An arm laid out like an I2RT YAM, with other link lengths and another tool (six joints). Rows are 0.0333 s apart.
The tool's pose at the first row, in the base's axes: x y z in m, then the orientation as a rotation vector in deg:
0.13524, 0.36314, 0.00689, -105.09, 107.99, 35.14
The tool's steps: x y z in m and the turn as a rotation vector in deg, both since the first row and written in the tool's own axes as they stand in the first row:
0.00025, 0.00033, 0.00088, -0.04, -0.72, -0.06
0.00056, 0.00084, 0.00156, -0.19, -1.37, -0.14
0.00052, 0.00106, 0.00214, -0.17, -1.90, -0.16
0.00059, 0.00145, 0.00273, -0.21, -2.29, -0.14
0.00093, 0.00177, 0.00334, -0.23, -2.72, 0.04
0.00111, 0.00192, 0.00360, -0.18, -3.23, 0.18
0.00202, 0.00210, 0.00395, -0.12, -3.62, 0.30
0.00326, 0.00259, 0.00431, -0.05, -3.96, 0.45
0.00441, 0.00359, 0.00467, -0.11, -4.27, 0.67
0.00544, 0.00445, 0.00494, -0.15, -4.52, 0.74
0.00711, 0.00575, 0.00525, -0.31, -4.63, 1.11
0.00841, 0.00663, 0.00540, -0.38, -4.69, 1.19
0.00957, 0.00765, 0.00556, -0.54, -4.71, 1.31
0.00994, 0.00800, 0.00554, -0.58, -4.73, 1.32
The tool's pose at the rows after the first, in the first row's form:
0.13491, 0.36347, 0.00604, -104.71, 107.47, 35.74
0.13439, 0.36363, 0.00531, -104.45, 106.97, 36.39
0.13418, 0.36401, 0.00487, -104.11, 106.60, 36.78
0.13379, 0.36431, 0.00436, -103.87, 106.37, 37.14
0.13346, 0.36441, 0.00367, -103.45, 106.28, 37.56
0.13331, 0.36442, 0.00335, -102.98, 106.09, 37.96
0.13311, 0.36390, 0.00254, -102.59, 105.95, 38.24
0.13258, 0.36312, 0.00152, -102.20, 105.88, 38.48
0.13156, 0.36243, 0.00056, -101.86, 105.90, 38.86
0.13067, 0.36178, -0.00026, -101.66, 105.81, 39.12
0.12933, 0.36065, -0.00148, -101.38, 106.11, 39.50
0.12842, 0.35971, -0.00236, -101.31, 106.15, 39.64
0.12737, 0.35890, -0.00316, -101.30, 106.26, 39.87
0.12701, 0.35860, -0.00336, -101.30, 106.26, 39.93

